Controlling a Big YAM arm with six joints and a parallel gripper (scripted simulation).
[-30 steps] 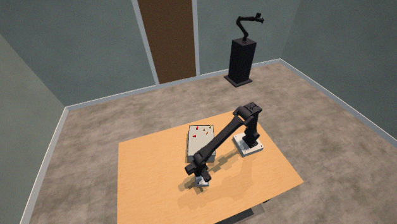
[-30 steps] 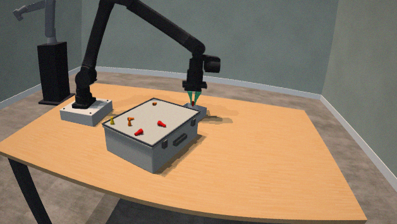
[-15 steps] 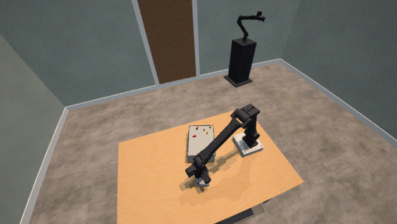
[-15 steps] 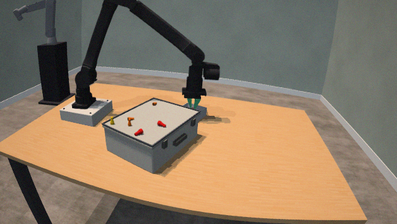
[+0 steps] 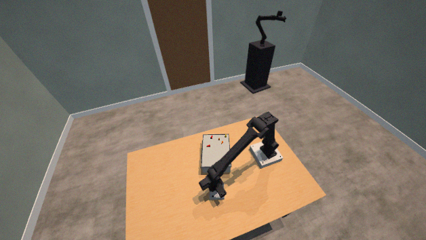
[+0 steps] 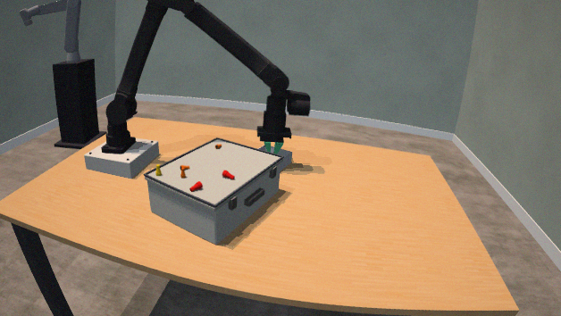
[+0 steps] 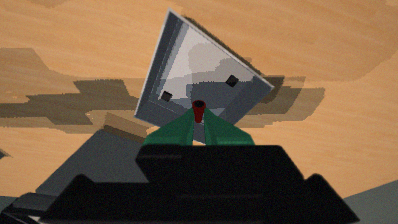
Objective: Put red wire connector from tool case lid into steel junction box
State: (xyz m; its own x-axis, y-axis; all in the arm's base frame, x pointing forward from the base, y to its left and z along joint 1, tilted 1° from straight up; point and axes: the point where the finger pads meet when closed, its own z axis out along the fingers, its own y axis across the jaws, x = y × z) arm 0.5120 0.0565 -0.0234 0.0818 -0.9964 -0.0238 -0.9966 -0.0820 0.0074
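Right now my hand is right at the red wire connector. Round my hand: grey tool case (24 cm to the right, 13 cm behind, 4 cm above).
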